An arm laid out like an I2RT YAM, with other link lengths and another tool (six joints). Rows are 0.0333 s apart.
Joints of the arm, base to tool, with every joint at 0 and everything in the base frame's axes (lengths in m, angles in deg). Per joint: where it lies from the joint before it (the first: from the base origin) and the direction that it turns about. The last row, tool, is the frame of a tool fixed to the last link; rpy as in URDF.
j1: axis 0 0 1 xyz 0.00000 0.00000 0.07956
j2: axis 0 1 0 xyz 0.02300 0.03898 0.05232
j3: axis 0 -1 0 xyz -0.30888 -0.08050 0.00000
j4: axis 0 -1 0 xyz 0.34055 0.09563 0.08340
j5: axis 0 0 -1 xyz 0.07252 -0.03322 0.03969
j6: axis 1 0 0 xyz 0.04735 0.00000 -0.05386
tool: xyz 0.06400 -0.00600 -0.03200 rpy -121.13 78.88 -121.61
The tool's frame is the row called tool.
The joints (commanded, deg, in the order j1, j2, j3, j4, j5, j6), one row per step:
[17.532, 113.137, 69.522, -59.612, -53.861, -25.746]
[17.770, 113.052, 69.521, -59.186, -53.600, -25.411]
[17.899, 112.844, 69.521, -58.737, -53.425, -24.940]
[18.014, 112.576, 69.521, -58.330, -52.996, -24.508]
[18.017, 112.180, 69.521, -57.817, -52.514, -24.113]
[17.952, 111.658, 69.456, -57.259, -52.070, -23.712]
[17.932, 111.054, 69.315, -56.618, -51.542, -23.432]
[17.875, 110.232, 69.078, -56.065, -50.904, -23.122]
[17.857, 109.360, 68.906, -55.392, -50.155, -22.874]
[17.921, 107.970, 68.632, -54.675, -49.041, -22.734]
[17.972, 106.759, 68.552, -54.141, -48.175, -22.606]
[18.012, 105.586, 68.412, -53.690, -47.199, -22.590]
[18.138, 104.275, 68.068, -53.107, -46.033, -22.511]
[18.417, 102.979, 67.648, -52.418, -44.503, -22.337]
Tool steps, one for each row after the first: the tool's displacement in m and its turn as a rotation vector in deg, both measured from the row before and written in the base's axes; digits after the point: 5 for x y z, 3 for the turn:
[0.00010, 0.00137, -0.00023, -0.212, -0.319, 0.103]
[0.00057, 0.00095, 0.00068, -0.135, -0.336, -0.107]
[0.00062, 0.00048, 0.00076, -0.348, -0.459, -0.051]
[0.00138, -0.00014, 0.00136, -0.309, -0.726, -0.140]
[0.00146, -0.00053, 0.00190, -0.241, -0.812, -0.230]
[0.00121, -0.00047, 0.00186, -0.249, -1.010, -0.109]
[0.00074, -0.00104, 0.00279, -0.351, -1.055, -0.163]
[0.00131, -0.00079, 0.00313, -0.363, -1.358, -0.089]
[0.00092, -0.00096, 0.00541, -0.533, -1.986, 0.069]
[0.00131, -0.00056, 0.00573, -0.344, -1.760, 0.015]
[0.00087, -0.00101, 0.00516, -0.474, -1.702, 0.057]
[-0.00005, -0.00102, 0.00477, -0.645, -1.781, 0.074]
[-0.00053, -0.00070, 0.00388, -0.997, -1.847, 0.117]

